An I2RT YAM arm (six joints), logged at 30 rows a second.
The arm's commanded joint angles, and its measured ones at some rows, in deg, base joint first. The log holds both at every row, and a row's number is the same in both.
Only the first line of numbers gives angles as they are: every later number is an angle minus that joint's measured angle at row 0.
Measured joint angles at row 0: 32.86 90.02 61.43 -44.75 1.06 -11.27
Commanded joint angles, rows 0 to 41: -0.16 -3.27 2.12 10.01 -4.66 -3.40; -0.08 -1.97 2.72 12.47 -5.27 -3.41; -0.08 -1.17 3.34 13.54 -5.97 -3.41; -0.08 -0.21 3.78 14.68 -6.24 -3.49; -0.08 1.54 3.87 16.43 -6.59 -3.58; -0.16 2.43 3.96 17.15 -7.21 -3.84; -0.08 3.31 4.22 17.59 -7.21 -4.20; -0.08 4.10 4.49 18.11 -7.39 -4.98; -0.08 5.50 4.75 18.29 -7.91 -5.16; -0.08 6.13 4.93 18.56 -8.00 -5.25; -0.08 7.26 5.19 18.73 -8.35 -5.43; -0.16 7.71 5.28 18.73 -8.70 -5.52; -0.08 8.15 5.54 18.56 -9.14 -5.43; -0.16 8.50 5.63 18.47 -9.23 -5.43; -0.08 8.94 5.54 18.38 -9.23 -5.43; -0.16 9.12 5.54 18.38 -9.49 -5.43; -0.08 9.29 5.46 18.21 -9.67 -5.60; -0.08 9.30 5.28 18.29 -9.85 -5.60; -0.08 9.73 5.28 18.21 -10.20 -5.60; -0.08 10.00 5.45 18.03 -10.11 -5.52; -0.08 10.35 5.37 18.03 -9.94 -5.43; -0.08 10.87 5.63 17.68 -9.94 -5.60; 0.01 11.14 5.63 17.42 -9.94 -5.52; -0.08 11.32 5.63 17.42 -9.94 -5.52; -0.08 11.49 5.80 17.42 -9.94 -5.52; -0.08 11.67 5.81 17.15 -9.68 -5.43; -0.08 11.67 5.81 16.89 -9.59 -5.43; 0.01 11.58 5.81 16.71 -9.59 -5.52; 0.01 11.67 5.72 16.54 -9.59 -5.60; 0.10 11.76 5.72 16.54 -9.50 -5.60; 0.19 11.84 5.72 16.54 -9.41 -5.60; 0.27 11.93 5.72 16.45 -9.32 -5.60; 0.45 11.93 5.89 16.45 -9.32 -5.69; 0.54 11.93 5.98 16.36 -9.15 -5.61; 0.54 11.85 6.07 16.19 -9.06 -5.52; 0.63 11.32 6.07 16.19 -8.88 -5.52; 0.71 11.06 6.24 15.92 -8.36 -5.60; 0.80 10.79 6.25 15.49 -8.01 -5.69; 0.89 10.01 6.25 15.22 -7.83 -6.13; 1.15 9.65 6.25 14.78 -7.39 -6.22; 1.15 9.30 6.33 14.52 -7.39 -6.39; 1.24 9.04 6.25 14.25 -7.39 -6.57
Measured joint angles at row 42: 0.61 11.95 4.33 15.69 -8.22 -5.64
